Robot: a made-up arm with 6 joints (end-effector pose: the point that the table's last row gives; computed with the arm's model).
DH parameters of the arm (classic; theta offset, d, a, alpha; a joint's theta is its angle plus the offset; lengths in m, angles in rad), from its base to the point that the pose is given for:
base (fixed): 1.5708 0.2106 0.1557 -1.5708
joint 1: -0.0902 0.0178 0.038 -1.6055
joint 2: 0 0.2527 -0.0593 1.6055
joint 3: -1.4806 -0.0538 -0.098 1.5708
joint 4: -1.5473 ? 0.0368 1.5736
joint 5: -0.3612 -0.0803 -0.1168 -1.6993
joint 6: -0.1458 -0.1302 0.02 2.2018
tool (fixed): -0.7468 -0.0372 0 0
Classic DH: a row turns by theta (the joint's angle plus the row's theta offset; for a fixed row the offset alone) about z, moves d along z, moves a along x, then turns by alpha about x.
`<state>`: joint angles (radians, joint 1 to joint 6).
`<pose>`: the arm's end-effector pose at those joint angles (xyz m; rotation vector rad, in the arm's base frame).
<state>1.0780 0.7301 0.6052 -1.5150 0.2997 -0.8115</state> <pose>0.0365 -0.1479 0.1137 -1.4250 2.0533 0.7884</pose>
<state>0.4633 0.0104 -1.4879 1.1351 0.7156 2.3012</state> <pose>-0.0434 0.2015 -0.0173 0.3916 -0.6706 1.9889</pose>
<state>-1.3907 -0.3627 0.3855 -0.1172 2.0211 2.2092</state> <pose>0.2003 0.4863 0.2799 2.0845 -0.3582 1.4201</pose>
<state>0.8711 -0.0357 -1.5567 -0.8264 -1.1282 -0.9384</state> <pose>0.0394 -0.1480 -0.0458 -0.4131 -2.0425 1.1703</pose>
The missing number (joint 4, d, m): 0.0722
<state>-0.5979 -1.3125 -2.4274 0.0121 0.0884 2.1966</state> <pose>-0.0038 0.2625 -0.0041 -0.4761 0.9959 -0.8069</pose>
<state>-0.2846 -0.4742 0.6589 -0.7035 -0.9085 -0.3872</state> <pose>0.0801 0.1533 0.0474 -1.2690 -1.9214 1.7372</pose>
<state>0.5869 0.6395 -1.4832 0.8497 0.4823 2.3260</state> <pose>-0.0105 0.1729 -0.0517 -0.0601 -0.4600 1.7922</pose>
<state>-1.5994 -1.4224 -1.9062 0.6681 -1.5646 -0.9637</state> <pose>-0.0620 0.5655 0.2881 0.7115 -1.5303 -2.0703</pose>
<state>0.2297 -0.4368 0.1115 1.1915 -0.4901 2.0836</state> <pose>0.0221 -0.0887 -0.1891 1.4197 -1.9764 -1.9446</pose>
